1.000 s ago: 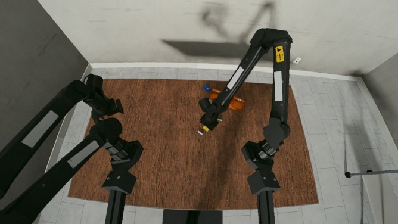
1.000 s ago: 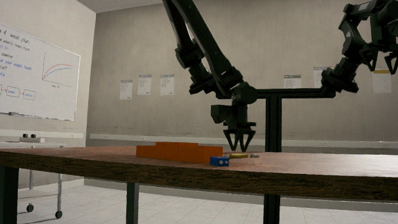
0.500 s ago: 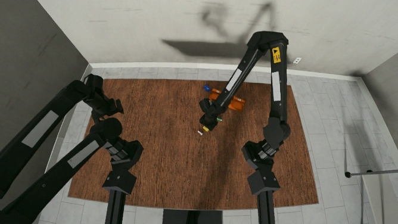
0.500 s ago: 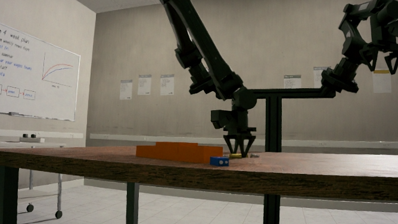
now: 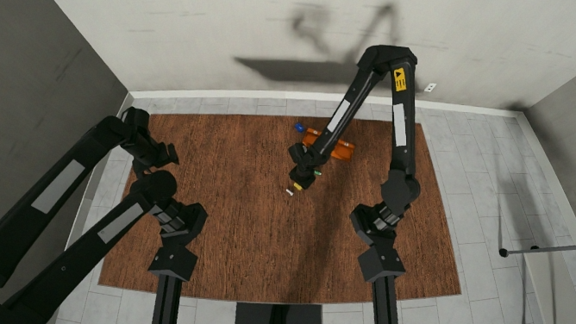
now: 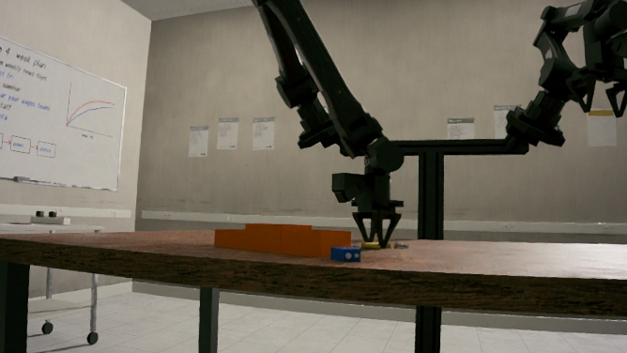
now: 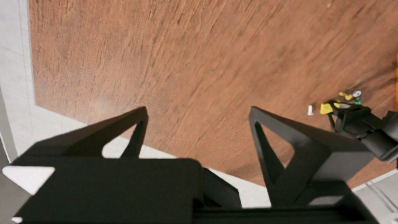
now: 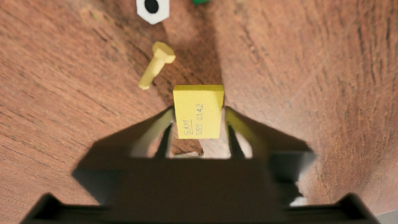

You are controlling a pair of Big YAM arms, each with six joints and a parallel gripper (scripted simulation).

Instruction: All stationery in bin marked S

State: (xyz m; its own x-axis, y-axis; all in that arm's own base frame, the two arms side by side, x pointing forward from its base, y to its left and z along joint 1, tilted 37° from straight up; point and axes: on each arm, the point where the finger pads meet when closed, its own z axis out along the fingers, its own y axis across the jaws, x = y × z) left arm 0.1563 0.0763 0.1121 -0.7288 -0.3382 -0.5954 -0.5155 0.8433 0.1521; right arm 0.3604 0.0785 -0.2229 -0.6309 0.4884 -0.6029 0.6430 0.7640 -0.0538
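The yellow sticky-note pad is 10 mm below my right hand. Round my right hand: yellow bolt (50 mm ahead, 10 mm to the right); then grey nut (80 mm ahead, 30 mm to the right, 10 mm below); then white bolt (50 mm to the left, 50 mm behind).
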